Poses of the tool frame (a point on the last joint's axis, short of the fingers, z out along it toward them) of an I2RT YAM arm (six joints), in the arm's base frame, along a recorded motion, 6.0 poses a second.
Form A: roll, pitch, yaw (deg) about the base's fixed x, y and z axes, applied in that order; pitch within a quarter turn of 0, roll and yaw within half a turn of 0; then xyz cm.
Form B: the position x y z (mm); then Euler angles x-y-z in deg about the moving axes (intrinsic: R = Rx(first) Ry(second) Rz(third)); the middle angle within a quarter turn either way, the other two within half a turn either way. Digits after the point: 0 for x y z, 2 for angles.
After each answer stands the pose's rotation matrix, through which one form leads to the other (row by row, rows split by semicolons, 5 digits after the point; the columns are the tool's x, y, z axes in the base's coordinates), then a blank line. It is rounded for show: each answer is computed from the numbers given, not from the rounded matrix.
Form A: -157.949 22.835 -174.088 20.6 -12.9 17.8
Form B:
206 -129 178 158.51 23.36 -176.91
-0.91672 0.04946 0.39645; -0.09493 0.93693 -0.33639; -0.38808 -0.34601 -0.85421

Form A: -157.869 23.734 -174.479 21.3 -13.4 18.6
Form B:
213 -134 186 158.20 24.04 -176.12
-0.91118 0.06180 0.40735; -0.08807 0.93662 -0.33911; -0.40249 -0.34486 -0.84798

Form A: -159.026 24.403 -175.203 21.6 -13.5 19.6
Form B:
216 -135 196 159.12 24.48 -175.63
-0.90747 0.06928 0.41436; -0.07615 0.94284 -0.32443; -0.41315 -0.32597 -0.85032

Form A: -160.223 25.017 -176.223 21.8 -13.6 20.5
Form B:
218 -136 205 159.94 24.79 -174.89
-0.90421 0.08079 0.41937; -0.05969 0.94840 -0.31141; -0.42289 -0.30662 -0.85273

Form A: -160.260 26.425 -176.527 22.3 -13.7 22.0
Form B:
223 -137 220 159.70 26.01 -174.06
-0.89387 0.09301 0.43857; -0.05425 0.94861 -0.31176; -0.44503 -0.30246 -0.84289

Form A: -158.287 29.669 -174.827 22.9 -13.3 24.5
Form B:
229 -133 245 157.95 29.43 -173.50
-0.86536 0.09861 0.49135; -0.07834 0.94178 -0.32699; -0.49499 -0.32146 -0.80725

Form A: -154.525 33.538 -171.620 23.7 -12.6 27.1
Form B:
237 -126 271 154.88 33.79 -172.84
-0.82462 0.10353 0.55613; -0.12148 0.92777 -0.35283; -0.55249 -0.35851 -0.75248

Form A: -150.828 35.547 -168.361 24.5 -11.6 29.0
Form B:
245 -116 290 152.17 36.55 -172.75
-0.79691 0.10140 0.59553; -0.16415 0.91238 -0.37500; -0.58137 -0.39659 -0.71044

